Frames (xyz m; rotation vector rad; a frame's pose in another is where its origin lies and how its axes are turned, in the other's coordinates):
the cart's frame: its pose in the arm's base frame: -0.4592 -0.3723 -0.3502 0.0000 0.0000 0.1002
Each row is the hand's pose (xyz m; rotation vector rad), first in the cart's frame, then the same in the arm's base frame.
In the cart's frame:
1: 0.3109 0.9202 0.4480 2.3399 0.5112 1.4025
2: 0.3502 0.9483 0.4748 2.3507 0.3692 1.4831
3: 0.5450 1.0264 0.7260 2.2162 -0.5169 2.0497
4: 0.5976 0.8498 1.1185 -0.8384 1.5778 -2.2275
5: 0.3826 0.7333 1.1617 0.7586 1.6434 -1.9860
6: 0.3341 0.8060 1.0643 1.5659 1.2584 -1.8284
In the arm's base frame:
1: -0.2419 0.5744 0.0978 2.3435 0.6365 1.4463
2: -0.2056 0.6063 0.1246 2.3636 0.4936 1.5274
3: -0.0196 0.7035 0.3758 2.2866 -0.4138 2.0966
4: 0.0504 0.5330 0.7683 -0.8970 1.5015 -2.1577
5: -0.1519 0.3956 0.8115 0.6629 1.6484 -1.9164
6: -0.2074 0.4631 0.7141 1.4753 1.3125 -1.7661

